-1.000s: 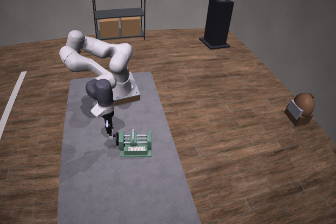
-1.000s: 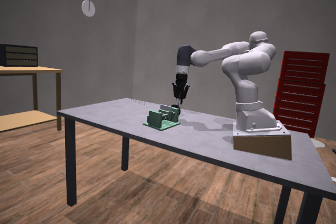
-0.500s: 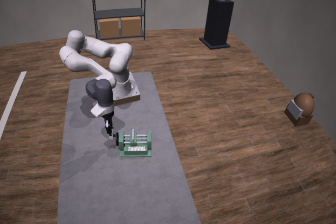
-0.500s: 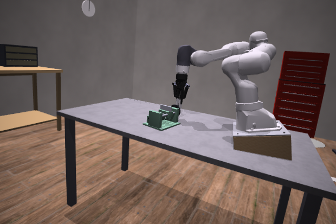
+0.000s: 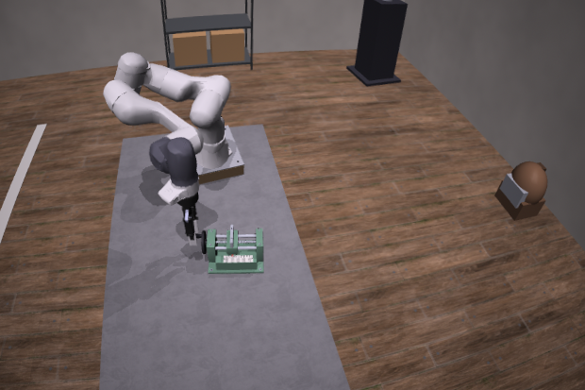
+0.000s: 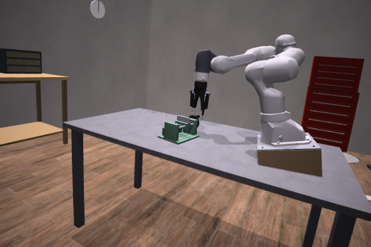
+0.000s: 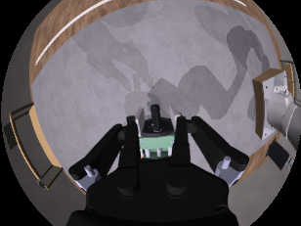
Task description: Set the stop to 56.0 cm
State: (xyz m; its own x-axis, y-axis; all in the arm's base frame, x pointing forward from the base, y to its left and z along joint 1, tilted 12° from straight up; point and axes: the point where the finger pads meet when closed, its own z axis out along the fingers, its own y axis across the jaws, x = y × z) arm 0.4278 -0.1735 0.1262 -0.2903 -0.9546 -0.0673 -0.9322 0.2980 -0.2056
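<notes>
The black handwheel lies 1 cm ahead of my hand, 2 cm to the left of it and 2 cm below it. The rest, counted from my hand: stop carriage: 6 cm ahead, 13 cm to the left, 3 cm below.
</notes>
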